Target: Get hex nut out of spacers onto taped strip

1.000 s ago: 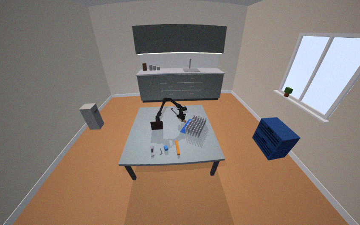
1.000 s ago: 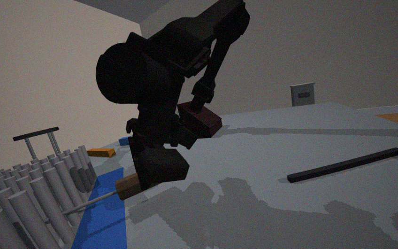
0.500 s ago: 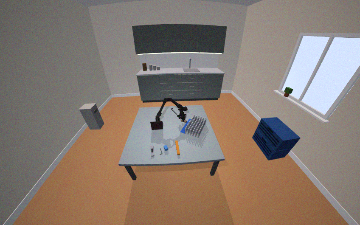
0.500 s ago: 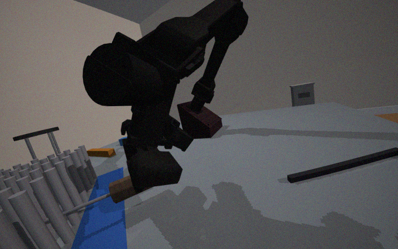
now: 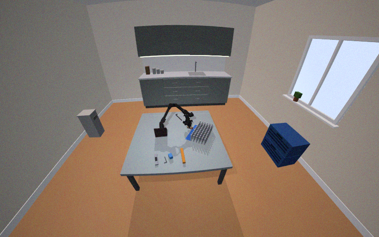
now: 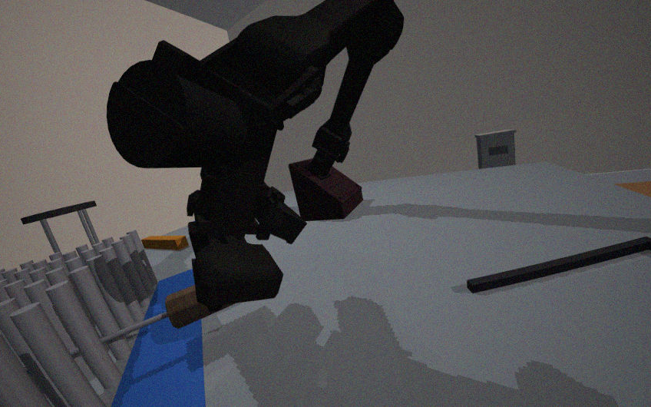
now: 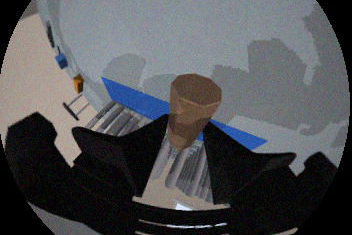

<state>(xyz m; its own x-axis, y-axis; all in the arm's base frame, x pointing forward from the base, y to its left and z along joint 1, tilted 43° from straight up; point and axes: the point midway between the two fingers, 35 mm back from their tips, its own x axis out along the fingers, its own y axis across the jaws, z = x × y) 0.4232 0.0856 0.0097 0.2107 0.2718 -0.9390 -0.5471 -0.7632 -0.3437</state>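
My gripper tip is now 30 mm short of the blue taped strip, 70 mm to the left of it and 40 mm above it. From my gripper tip the other things lie so: hex nut 180 mm ahead, 130 mm to the right, 30 mm below; hook tool 90 mm ahead, 60 mm to the right; orange block 190 mm behind, 500 mm to the right, 20 mm below.
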